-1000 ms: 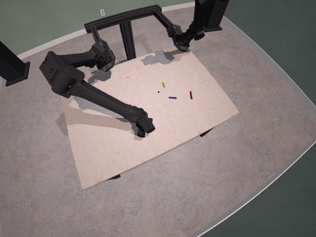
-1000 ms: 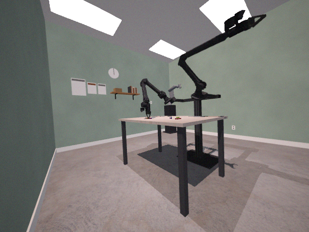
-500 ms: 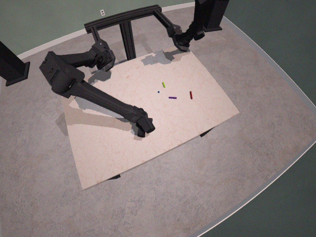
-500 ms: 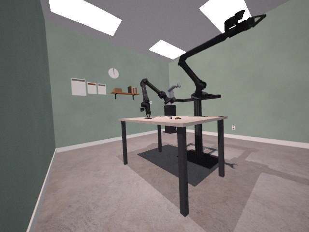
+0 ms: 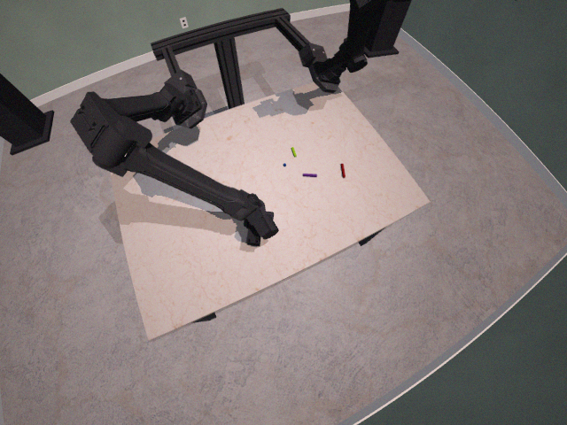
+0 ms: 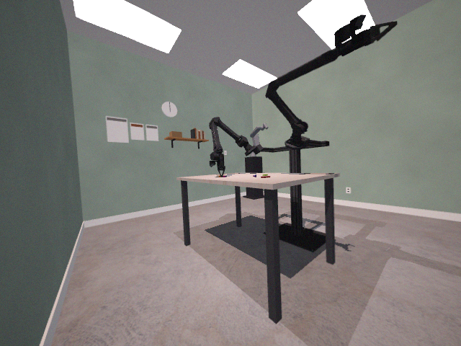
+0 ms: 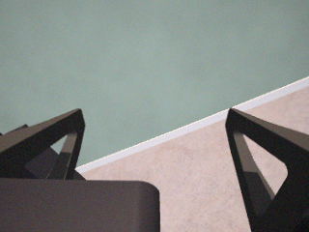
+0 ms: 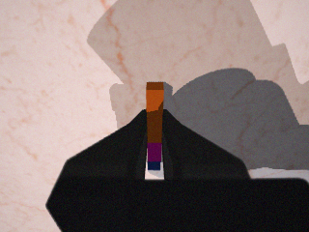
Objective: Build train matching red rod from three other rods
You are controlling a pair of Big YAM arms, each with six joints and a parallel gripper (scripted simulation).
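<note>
My right hand is 10 mm short of the orange rod. Also, from my right hand: purple rod (280 mm to the left, 160 mm behind, 10 mm below); then magenta rod (20 mm behind, 10 mm to the left, 10 mm below); then lime rod (300 mm behind, 250 mm to the left, 10 mm below).
</note>
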